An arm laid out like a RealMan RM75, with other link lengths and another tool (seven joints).
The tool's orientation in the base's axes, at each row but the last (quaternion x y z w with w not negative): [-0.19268 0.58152 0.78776 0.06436]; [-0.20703 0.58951 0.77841 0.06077]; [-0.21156 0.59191 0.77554 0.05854]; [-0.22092 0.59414 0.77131 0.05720]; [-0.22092 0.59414 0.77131 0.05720]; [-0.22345 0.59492 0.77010 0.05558]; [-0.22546 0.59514 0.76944 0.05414]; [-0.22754 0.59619 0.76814 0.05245]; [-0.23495 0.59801 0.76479 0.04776]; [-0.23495 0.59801 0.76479 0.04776]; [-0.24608 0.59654 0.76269 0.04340]
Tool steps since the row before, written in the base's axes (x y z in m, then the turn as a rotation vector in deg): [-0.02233 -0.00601 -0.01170 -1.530 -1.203 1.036]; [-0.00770 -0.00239 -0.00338 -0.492 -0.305 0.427]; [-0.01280 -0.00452 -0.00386 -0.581 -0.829 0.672]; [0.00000 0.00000 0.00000 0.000 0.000 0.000]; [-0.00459 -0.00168 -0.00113 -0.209 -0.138 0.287]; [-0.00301 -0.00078 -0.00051 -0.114 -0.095 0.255]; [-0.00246 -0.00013 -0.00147 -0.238 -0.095 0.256]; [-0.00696 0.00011 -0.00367 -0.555 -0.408 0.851]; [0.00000 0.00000 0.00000 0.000 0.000 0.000]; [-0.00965 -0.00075 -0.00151 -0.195 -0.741 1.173]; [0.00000 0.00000 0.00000 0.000 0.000 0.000]
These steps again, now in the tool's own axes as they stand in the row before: [0.02565 -0.00127 -0.00347 1.159 1.801 -0.524]; [0.00867 0.00030 -0.00106 0.324 0.639 -0.071]; [0.01382 0.00224 -0.00176 0.390 1.041 -0.490]; [0.00000 0.00000 0.00000 0.000 0.000 0.000]; [0.00487 0.00109 -0.00055 0.094 0.369 -0.017]; [0.00304 0.00083 0.00000 0.014 0.295 -0.009]; [0.00282 -0.00041 0.00029 0.125 0.339 0.027]; [0.00769 -0.00086 0.00142 0.222 1.070 -0.066]; [0.00000 0.00000 0.00000 0.000 0.000 0.000]; [0.00933 0.00228 0.00195 -0.162 1.323 -0.431]; [0.00000 0.00000 0.00000 0.000 0.000 0.000]
